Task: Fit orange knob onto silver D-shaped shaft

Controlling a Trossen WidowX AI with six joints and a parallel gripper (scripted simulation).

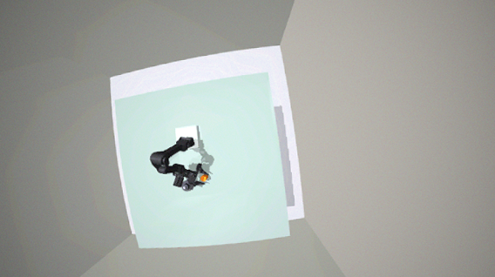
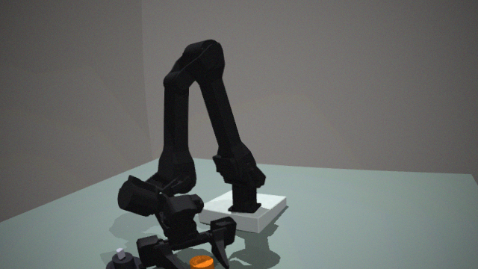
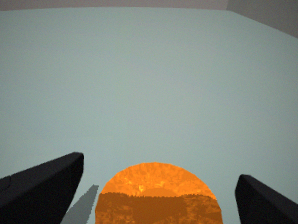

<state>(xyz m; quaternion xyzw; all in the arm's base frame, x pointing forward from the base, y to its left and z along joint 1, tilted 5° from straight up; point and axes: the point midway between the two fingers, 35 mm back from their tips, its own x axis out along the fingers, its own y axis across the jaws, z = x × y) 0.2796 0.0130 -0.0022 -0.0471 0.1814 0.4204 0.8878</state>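
The orange knob is 20 mm to the right of my gripper tip and 20 mm behind it. From my gripper tip the other things lie so: dark round pedestal 180 mm to the right, 20 mm below, 10 mm ahead.
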